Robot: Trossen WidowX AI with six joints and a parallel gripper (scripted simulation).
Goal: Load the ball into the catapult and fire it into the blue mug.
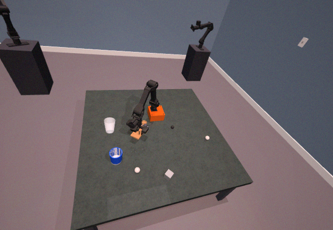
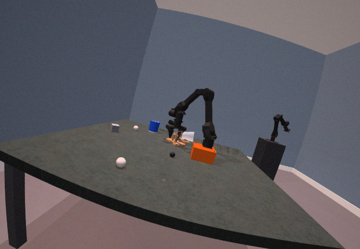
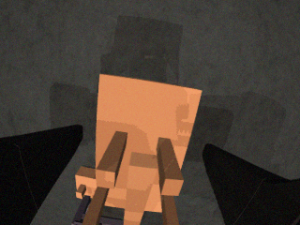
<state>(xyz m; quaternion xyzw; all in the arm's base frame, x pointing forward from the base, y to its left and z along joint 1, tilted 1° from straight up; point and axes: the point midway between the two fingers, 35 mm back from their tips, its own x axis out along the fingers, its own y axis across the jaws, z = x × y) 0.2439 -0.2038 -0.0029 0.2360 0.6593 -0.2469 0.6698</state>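
My gripper tip is 36 cm to the right of the black ball, 4 cm past it and 2 cm above it. The rest, counted from my gripper tip: blue mug: 22 cm ahead, 19 cm to the right, 1 cm below; grey cube: 43 cm ahead, 17 cm to the left, 1 cm below; wooden catapult: 6 cm to the left, 5 cm behind, 1 cm above.
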